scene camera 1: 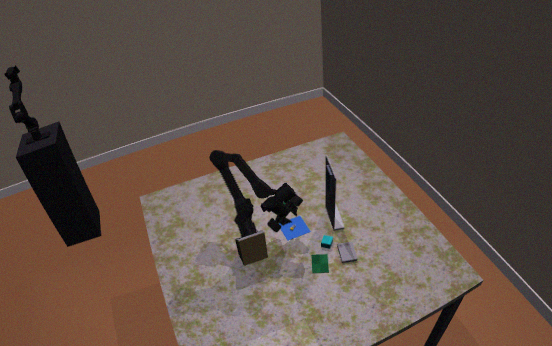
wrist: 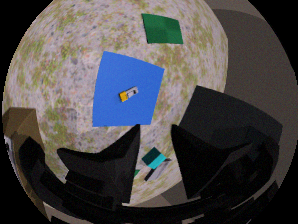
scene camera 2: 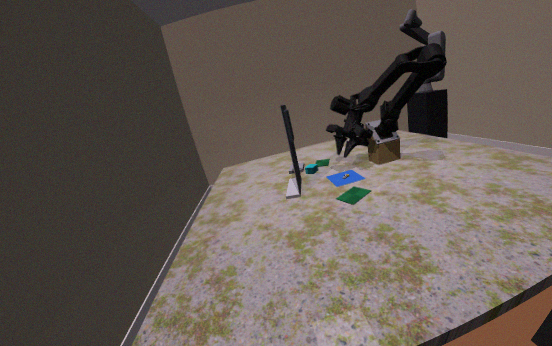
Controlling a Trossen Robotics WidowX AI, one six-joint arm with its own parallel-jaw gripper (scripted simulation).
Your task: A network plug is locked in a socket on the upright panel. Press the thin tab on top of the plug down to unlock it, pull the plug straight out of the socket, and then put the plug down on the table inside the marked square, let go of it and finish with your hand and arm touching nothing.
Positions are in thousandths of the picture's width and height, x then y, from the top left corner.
Labels:
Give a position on an upright dark panel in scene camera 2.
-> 534, 539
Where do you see a green patch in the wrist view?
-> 532, 132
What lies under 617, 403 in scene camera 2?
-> My gripper.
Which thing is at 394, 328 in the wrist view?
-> A blue marked square.

